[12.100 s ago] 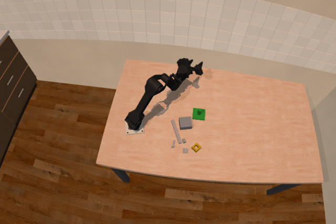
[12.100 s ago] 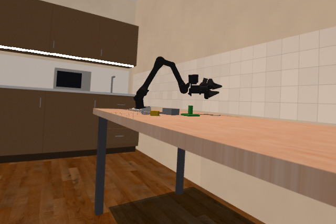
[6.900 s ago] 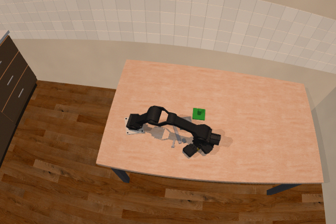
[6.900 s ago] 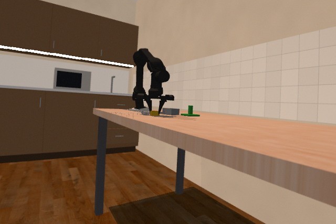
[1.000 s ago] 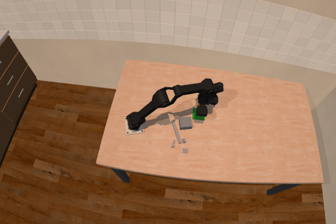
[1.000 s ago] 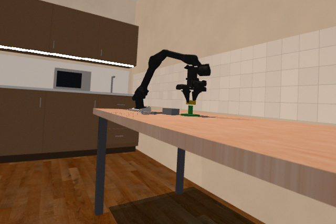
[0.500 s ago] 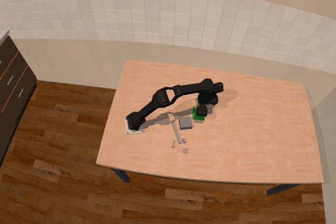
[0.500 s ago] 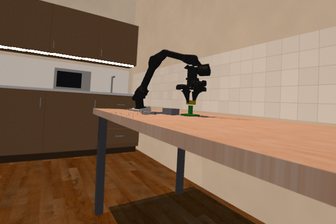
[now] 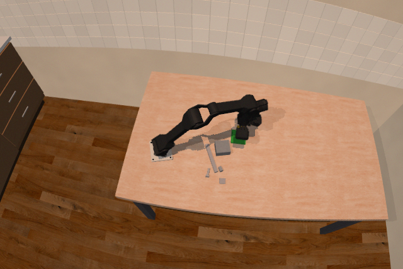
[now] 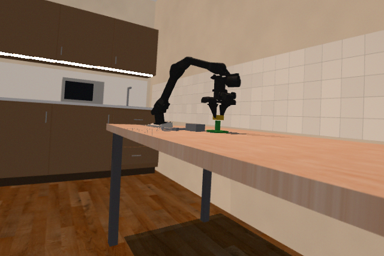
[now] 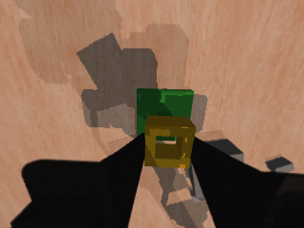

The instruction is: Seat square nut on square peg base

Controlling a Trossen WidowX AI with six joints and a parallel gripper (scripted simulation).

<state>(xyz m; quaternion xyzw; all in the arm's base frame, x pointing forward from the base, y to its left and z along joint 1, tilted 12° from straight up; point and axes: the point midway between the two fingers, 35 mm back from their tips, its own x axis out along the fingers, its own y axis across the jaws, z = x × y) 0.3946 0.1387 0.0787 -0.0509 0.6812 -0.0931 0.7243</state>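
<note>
The grey block lies 90 mm below my hand, 90 mm behind it and 80 mm to the right of it. From my hand the other things lie so: grey bar (140 mm behind, 130 mm to the right, 100 mm below).
</note>
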